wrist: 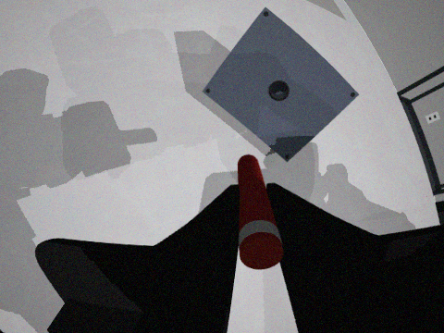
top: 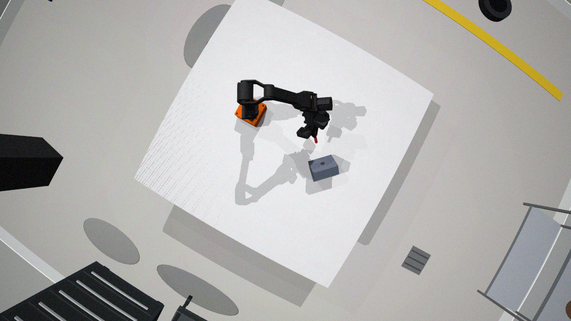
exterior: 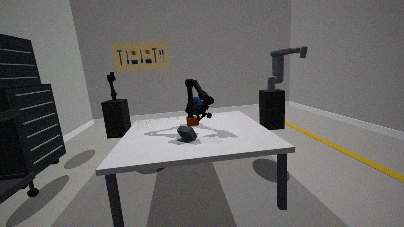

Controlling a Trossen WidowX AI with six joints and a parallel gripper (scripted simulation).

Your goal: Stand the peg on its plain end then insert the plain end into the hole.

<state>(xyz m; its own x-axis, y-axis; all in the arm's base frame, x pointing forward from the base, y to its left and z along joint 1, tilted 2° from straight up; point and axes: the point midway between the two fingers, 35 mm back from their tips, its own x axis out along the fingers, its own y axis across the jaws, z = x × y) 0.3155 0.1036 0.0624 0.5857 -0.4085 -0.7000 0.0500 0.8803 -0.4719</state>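
Now: gripper tip 130 mm short of the panel, 100 mm to the left of it and 70 mm above it. Round my gripper tip: red peg (10 mm to the left, 10 mm behind, 10 mm above).
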